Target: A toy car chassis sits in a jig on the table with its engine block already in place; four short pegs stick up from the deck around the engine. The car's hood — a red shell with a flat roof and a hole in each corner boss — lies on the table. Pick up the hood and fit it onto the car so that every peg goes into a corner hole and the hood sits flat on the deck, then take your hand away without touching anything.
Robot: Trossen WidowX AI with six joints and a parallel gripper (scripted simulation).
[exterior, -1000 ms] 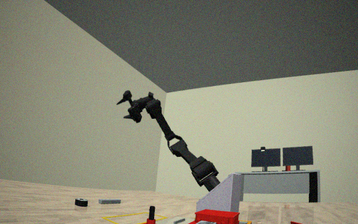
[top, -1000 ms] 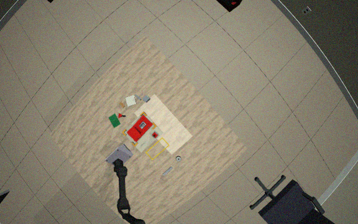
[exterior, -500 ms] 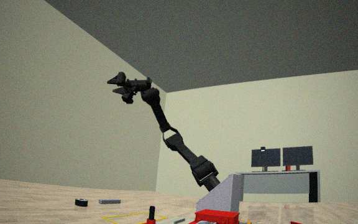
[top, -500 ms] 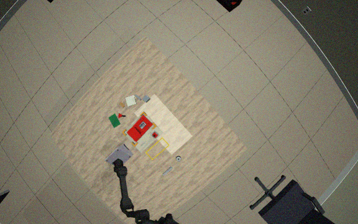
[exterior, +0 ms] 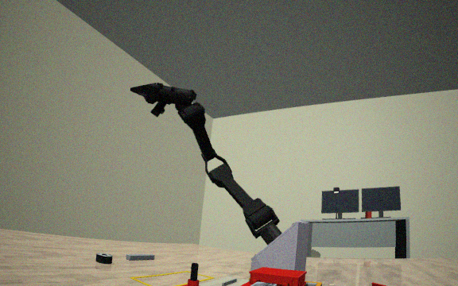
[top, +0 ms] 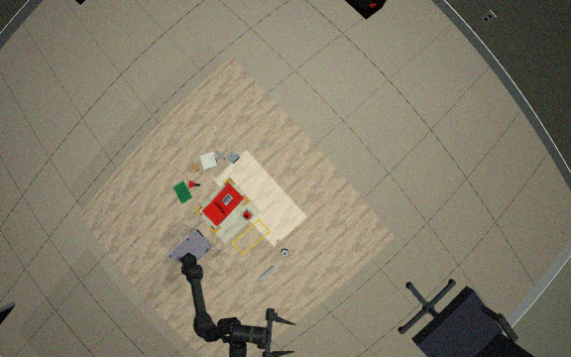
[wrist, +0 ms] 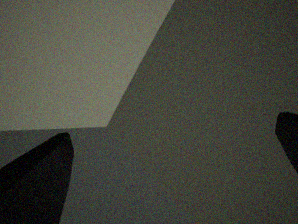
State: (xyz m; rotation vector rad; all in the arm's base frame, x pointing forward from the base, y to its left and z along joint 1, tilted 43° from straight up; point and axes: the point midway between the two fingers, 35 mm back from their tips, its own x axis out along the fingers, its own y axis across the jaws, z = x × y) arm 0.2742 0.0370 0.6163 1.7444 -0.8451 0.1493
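Now: the red hood 80 mm behind my gripper tip, 510 mm to the left of it and 500 mm below it. Also, from my gripper tip: grey block (160 mm ahead, 670 mm to the left, 530 mm below); grey bar (70 mm behind, 110 mm to the left, 540 mm below); grey engine block (10 mm ahead, 530 mm to the left, 520 mm below).
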